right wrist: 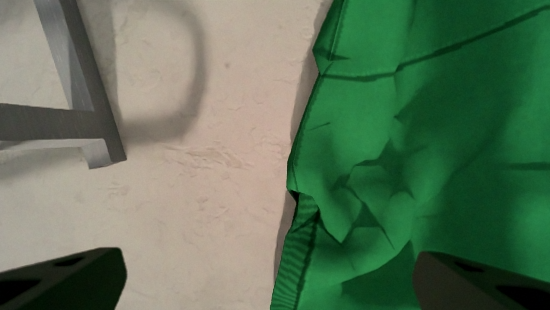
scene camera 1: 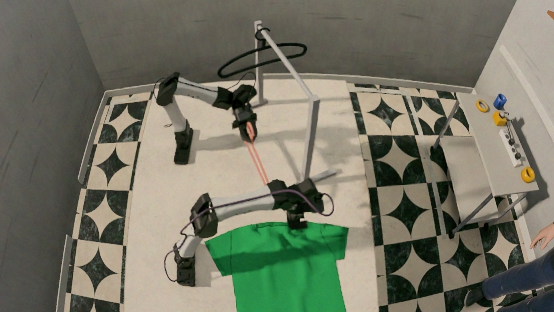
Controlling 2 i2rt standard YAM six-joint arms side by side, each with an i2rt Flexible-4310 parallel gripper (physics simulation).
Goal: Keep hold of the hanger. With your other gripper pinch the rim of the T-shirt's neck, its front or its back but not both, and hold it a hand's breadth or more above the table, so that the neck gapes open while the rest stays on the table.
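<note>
A green T-shirt [scene camera 1: 290,270] [right wrist: 475,200] lies on the table, its neck end toward the rack and creased near the neck. Its ribbed neck rim [right wrist: 296,255] shows at the lower middle of the right wrist view, low and close to the table. My left gripper [scene camera 1: 248,140] is shut on the pink hanger [scene camera 1: 250,129], which slants down to the right and passes behind the right arm. My right gripper [scene camera 1: 297,224] [right wrist: 270,262] is open above the shirt's neck edge, with the rim between its wide-apart fingers in the wrist view but below them. The shirt's lower end is cut off in the scene view.
A grey rack [scene camera 1: 311,140] [right wrist: 97,95] stands beyond the shirt, with a black loop [scene camera 1: 304,47] hanging from its bar. A side table [scene camera 1: 482,145] with yellow rings and a blue item is at the right. A person's leg [scene camera 1: 520,280] shows at the lower right.
</note>
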